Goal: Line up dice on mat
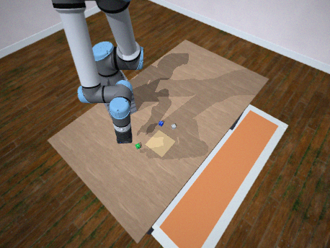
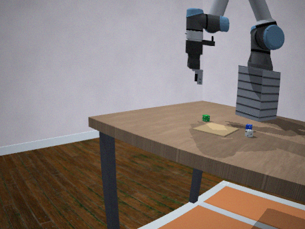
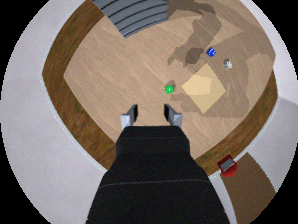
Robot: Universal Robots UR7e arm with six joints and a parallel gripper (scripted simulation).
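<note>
Now: hand 16 cm above the green die, 6 cm to the right of it and 1 cm short of it. From my hand the other things lie so: tan mat (17 cm below, 16 cm to the left, 10 cm ahead); blue die (28 cm to the left, 16 cm below, 2 cm ahead); white die (31 cm to the left, 16 cm below, 10 cm ahead).
</note>
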